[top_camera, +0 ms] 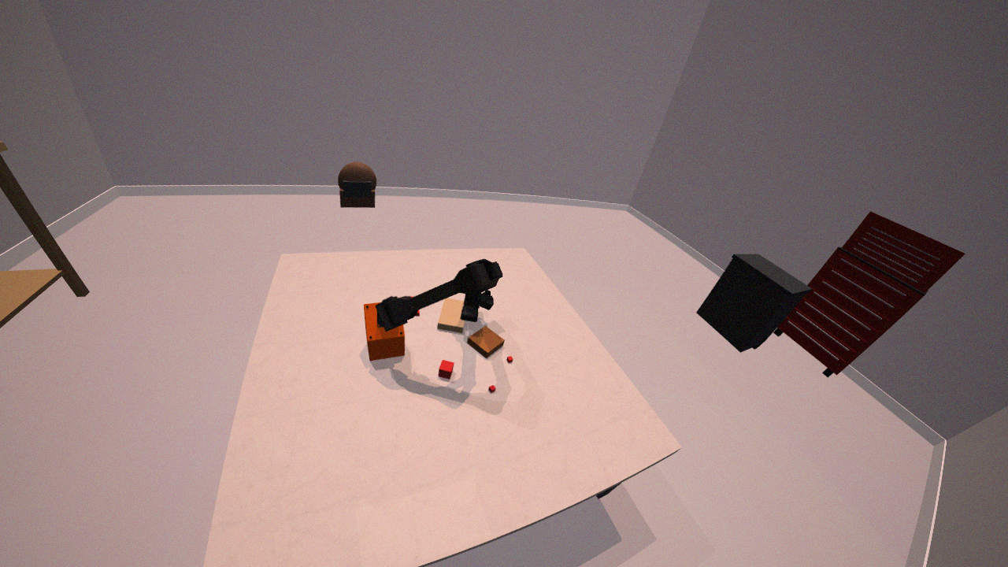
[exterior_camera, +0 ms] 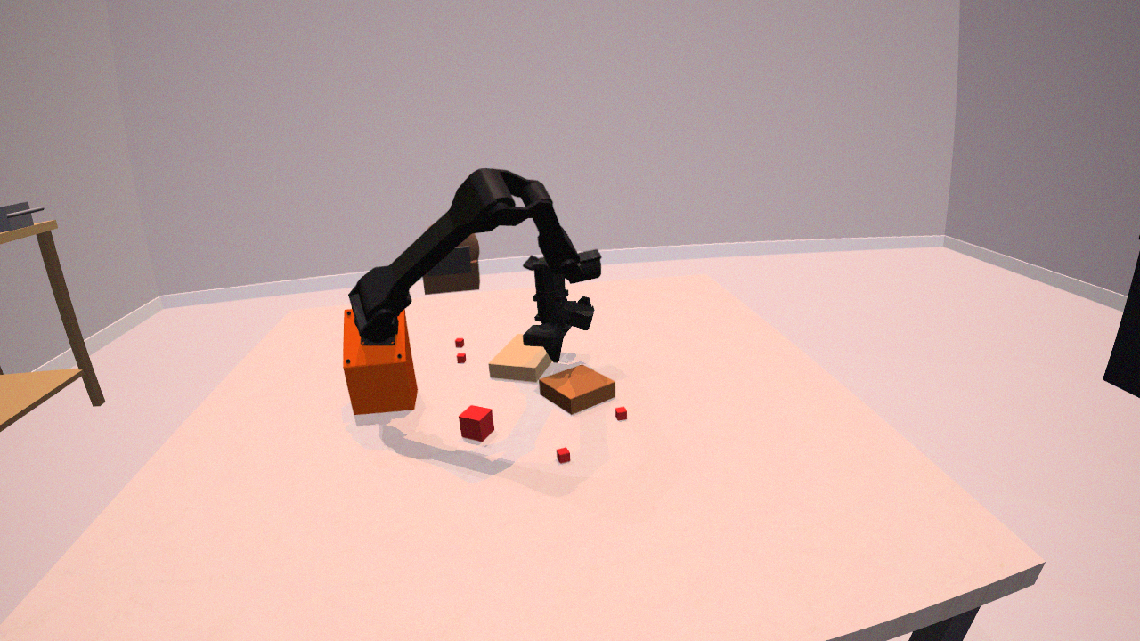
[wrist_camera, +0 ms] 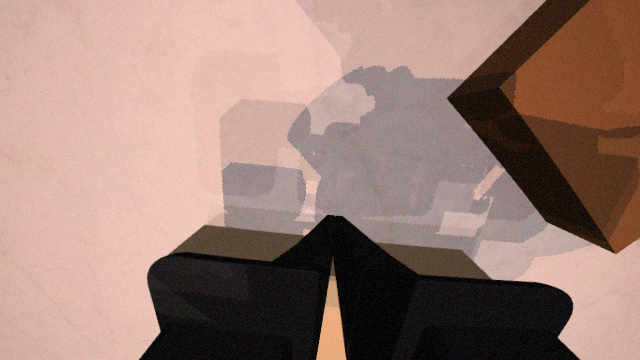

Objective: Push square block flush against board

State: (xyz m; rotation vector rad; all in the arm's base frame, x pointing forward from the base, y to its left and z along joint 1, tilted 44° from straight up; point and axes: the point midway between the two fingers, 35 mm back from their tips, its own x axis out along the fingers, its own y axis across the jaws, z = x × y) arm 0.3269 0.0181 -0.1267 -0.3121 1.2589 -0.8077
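My gripper tip is 6 cm past the tan board, 2 cm to the right of it and 1 cm below it. The rest, counted from my gripper tip: red cube (24 cm to the right, 15 cm behind, 1 cm above); brown square block (14 cm to the right, 3 cm ahead, 1 cm above).
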